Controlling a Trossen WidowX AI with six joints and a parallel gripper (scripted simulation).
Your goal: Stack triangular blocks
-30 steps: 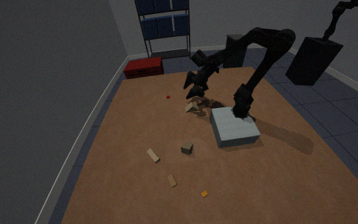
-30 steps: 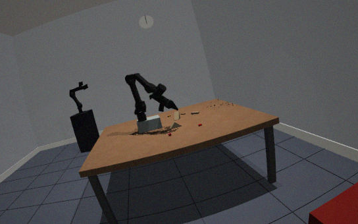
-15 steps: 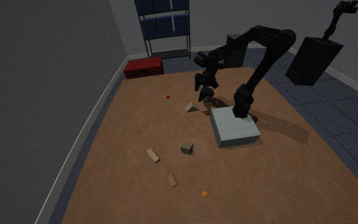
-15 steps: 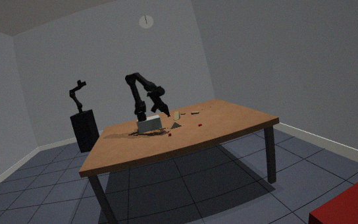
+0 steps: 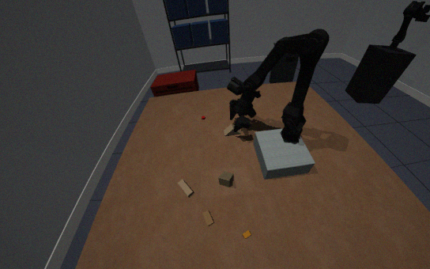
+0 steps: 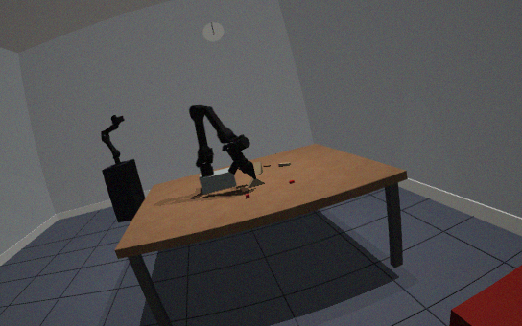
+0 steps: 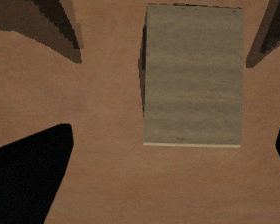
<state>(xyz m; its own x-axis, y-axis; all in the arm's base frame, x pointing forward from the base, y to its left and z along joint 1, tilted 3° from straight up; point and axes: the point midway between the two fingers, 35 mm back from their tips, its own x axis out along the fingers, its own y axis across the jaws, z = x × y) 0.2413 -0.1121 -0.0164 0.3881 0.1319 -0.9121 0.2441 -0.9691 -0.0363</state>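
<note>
The tan triangular block lies 1 cm to the left of my gripper tip and 2 cm below it. The rest, counted from my gripper tip: small red piece: 18 cm ahead, 11 cm to the right, 4 cm below; then small orange block: 7 cm behind, 48 cm to the left, 4 cm below.
</note>
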